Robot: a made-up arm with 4 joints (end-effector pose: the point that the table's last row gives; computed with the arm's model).
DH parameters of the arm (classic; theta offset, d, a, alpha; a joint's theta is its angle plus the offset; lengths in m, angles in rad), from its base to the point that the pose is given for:
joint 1: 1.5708 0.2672 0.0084 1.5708
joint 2: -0.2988 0 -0.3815 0
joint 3: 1.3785 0 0.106 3.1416
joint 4: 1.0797 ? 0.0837 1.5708
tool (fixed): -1.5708 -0.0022 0 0
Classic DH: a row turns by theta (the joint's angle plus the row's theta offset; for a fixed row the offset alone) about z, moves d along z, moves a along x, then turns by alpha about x.
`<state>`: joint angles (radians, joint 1 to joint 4).
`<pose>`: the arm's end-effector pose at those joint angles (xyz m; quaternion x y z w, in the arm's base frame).
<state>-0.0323 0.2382 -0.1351 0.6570</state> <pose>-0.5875 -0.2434 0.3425 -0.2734 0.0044 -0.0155 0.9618</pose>
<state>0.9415 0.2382 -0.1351 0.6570</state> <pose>-0.1289 -0.6227 0.3425 -0.2437 -0.1240 0.4363 0.8573</pose>
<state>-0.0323 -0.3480 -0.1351 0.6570</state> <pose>-0.5847 -0.1566 0.4797 -0.5396 0.0087 -0.0136 0.8418</pose>
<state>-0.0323 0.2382 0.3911 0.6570</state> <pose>-0.5888 -0.2845 0.3908 -0.0138 0.0002 -0.0161 0.9998</pose>
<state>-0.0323 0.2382 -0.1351 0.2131</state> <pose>-0.5870 -0.2305 0.3771 -0.0550 0.0009 -0.0161 0.9984</pose>
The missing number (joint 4, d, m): 0.5793
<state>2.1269 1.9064 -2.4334 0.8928</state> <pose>0.2013 -0.5570 -0.1415 -0.3167 -0.5697 0.6629 0.3685</pose>
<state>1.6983 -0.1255 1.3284 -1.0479</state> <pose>0.5294 -0.5162 0.5710 0.5962 0.6775 0.3234 0.2846</pose>
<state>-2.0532 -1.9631 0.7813 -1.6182</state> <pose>0.6530 0.3119 0.5837 0.1121 -0.1852 -0.8353 0.5055</pose>
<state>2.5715 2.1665 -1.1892 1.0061</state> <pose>0.4045 -0.4424 -0.0085 -0.0041 -0.0138 0.9596 0.2812</pose>
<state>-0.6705 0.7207 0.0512 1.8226</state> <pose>-0.6585 0.1019 0.1391 -0.4736 0.1650 -0.2846 0.8170</pose>
